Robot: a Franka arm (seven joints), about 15 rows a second.
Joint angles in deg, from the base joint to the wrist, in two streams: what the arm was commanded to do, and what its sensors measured. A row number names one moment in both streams.
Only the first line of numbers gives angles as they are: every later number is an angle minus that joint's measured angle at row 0.
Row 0, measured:
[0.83 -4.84 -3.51 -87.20 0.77 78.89 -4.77]
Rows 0 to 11, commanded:
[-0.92 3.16 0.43 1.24 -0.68 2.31 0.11]
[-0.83 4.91 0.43 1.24 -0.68 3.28 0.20]
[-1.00 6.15 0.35 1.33 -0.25 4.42 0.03]
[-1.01 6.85 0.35 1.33 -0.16 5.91 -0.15]
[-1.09 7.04 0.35 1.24 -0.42 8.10 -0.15]
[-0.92 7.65 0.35 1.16 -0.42 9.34 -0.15]
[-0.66 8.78 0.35 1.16 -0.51 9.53 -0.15]
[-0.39 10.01 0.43 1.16 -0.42 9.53 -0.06]
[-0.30 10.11 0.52 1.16 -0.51 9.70 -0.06]
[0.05 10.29 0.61 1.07 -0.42 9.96 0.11]
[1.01 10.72 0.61 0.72 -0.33 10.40 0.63]
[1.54 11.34 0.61 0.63 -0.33 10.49 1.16]
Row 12, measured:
[0.42 10.49 0.30 0.18 -0.01 10.36 -0.01]
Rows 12 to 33, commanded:
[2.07 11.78 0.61 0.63 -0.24 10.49 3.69]
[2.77 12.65 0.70 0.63 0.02 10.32 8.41]
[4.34 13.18 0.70 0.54 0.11 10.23 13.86]
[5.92 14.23 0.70 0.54 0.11 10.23 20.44]
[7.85 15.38 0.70 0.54 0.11 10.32 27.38]
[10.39 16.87 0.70 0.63 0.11 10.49 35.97]
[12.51 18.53 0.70 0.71 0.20 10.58 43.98]
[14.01 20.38 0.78 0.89 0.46 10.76 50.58]
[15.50 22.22 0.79 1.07 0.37 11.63 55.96]
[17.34 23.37 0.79 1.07 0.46 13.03 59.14]
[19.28 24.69 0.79 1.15 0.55 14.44 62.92]
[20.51 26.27 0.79 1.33 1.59 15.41 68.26]
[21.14 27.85 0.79 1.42 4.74 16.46 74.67]
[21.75 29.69 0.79 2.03 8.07 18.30 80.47]
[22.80 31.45 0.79 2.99 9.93 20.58 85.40]
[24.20 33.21 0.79 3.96 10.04 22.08 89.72]
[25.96 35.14 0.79 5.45 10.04 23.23 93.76]
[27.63 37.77 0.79 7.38 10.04 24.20 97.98]
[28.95 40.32 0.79 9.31 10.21 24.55 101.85]
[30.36 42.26 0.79 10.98 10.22 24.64 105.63]
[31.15 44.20 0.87 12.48 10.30 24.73 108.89]
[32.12 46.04 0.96 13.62 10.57 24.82 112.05]
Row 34, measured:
[30.57 41.12 1.39 8.32 9.37 25.59 106.02]
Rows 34 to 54, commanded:
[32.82 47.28 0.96 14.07 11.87 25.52 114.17]
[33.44 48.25 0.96 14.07 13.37 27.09 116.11]
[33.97 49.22 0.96 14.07 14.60 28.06 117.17]
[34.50 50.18 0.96 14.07 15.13 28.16 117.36]
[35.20 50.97 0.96 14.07 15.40 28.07 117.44]
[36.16 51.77 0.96 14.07 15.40 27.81 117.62]
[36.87 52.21 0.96 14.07 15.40 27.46 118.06]
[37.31 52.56 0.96 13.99 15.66 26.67 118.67]
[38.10 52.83 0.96 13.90 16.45 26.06 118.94]
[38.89 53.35 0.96 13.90 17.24 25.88 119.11]
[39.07 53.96 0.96 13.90 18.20 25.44 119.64]
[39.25 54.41 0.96 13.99 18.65 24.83 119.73]
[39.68 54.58 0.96 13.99 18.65 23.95 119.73]
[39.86 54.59 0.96 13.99 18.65 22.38 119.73]
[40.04 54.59 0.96 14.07 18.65 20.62 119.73]
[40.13 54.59 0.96 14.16 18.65 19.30 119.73]
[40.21 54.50 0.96 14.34 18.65 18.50 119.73]
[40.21 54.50 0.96 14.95 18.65 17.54 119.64]
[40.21 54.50 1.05 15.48 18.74 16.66 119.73]
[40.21 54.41 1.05 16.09 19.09 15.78 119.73]
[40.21 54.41 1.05 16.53 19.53 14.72 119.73]
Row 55, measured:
[39.75 54.12 1.33 14.68 17.66 17.57 118.93]
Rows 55 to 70, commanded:
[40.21 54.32 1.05 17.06 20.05 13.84 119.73]
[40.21 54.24 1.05 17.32 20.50 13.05 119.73]
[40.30 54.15 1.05 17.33 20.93 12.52 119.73]
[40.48 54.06 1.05 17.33 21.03 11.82 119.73]
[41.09 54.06 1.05 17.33 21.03 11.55 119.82]
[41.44 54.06 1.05 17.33 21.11 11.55 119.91]
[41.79 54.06 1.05 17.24 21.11 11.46 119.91]
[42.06 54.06 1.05 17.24 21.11 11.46 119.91]
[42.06 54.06 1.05 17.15 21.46 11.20 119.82]
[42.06 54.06 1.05 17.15 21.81 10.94 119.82]
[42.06 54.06 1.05 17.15 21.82 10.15 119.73]
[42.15 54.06 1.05 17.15 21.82 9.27 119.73]
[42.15 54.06 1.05 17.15 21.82 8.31 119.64]
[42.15 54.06 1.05 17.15 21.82 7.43 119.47]
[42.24 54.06 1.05 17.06 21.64 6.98 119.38]
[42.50 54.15 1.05 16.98 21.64 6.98 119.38]
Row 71, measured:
[41.85 54.12 1.41 16.95 20.56 8.29 119.02]
